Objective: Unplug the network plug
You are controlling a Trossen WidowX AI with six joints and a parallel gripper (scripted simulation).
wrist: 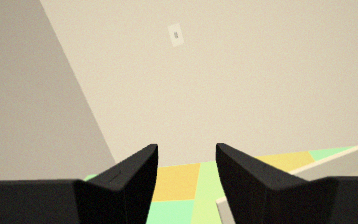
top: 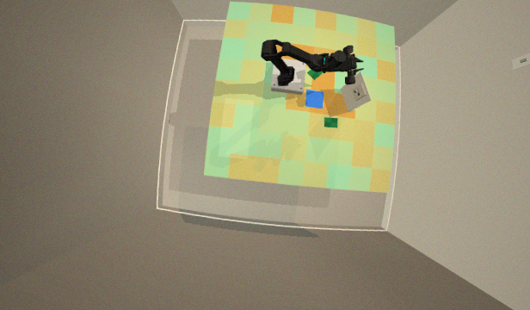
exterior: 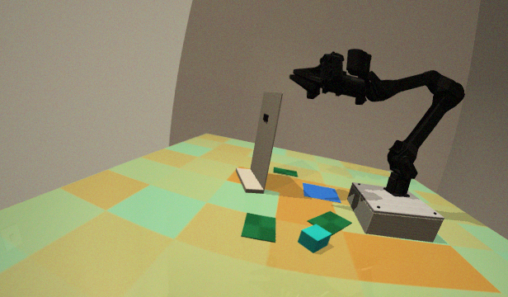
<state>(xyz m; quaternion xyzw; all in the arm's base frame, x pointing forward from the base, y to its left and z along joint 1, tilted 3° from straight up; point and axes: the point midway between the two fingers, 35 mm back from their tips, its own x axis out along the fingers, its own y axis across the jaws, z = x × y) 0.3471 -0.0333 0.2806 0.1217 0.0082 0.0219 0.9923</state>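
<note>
The grey network plug lies 130 mm below my gripper tip, 90 mm to the right of it and 20 mm ahead of it. Also, from my gripper tip: upright beige panel: 210 mm below, 90 mm to the right, 40 mm ahead; then blue marked square: 330 mm below, 180 mm behind, 70 mm to the right.
</note>
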